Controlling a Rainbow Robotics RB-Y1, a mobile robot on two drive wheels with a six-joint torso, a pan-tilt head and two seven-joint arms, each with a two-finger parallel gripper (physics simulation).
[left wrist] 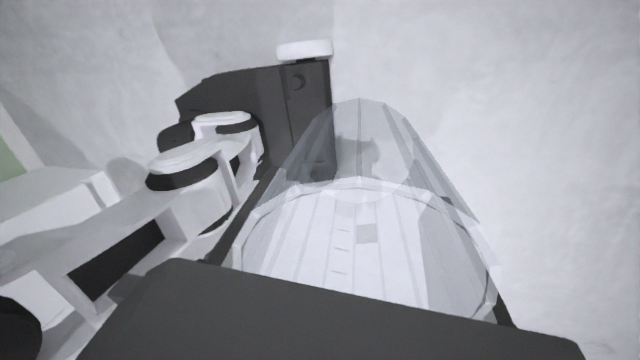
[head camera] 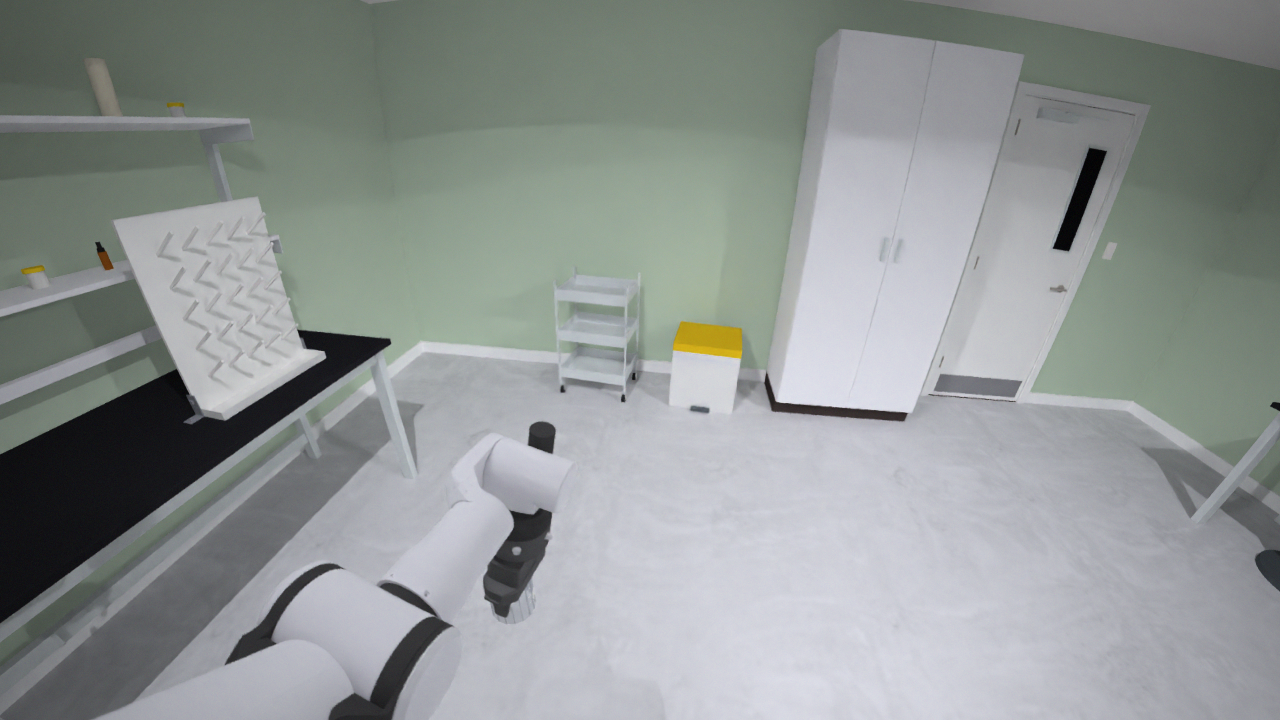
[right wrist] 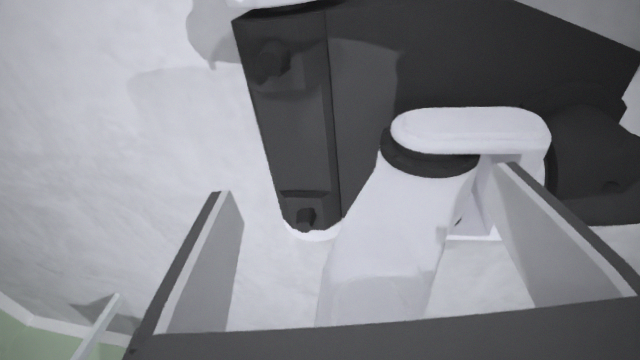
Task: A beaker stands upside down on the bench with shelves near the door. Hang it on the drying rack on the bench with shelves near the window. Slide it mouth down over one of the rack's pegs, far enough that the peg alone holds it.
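Places are measured from the robot's base along level axes (x ahead, y left, z up), in millimetres.
Pixels of known places: left gripper, fingertip midpoint: [left wrist: 354, 195] [head camera: 514, 593]; right gripper, fingertip midpoint: [right wrist: 360, 194].
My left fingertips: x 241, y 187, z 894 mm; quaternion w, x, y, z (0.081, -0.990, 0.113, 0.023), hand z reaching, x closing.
Observation:
Behind a point stands the place of what it marks.
The clear beaker [head camera: 512, 612] {x 208, y 181, z 894 mm} [left wrist: 320, 225] {x 239, y 216, z 951 mm} is between the fingers of my left gripper [head camera: 508, 601] {x 241, y 187, z 894 mm} [left wrist: 354, 195] {x 241, y 187, z 894 mm}, which is shut on it and holds it above the floor. In the left wrist view its wide round end faces the camera. The white drying rack [head camera: 159, 291] {x 794, y 1458, z 1180 mm} stands at the left of the head view, with rows of slanted pegs, on the black bench [head camera: 80, 456] {x 502, y 1675, z 763 mm} with shelves [head camera: 179, 125] {x 1217, y 1698, z 1658 mm}. The left gripper is well apart from the rack, low and to its right in the picture. My right gripper [right wrist: 360, 194] {x -138, y -219, z 566 mm} is open and empty, beside the robot's dark base.
A three-tier trolley [head camera: 625, 342] {x 2170, y 147, z 438 mm}, a white bin [head camera: 704, 380] {x 2139, y -349, z 221 mm} with a yellow lid and a tall white cabinet [head camera: 850, 232] {x 2094, y -1035, z 1186 mm} stand along the far wall. A door [head camera: 1020, 304] {x 2428, y -2574, z 778 mm} is right of them. A table leg [head camera: 1239, 474] {x 1144, y -3120, z 360 mm} shows at the right edge. Small bottles and jars stand on the shelves.

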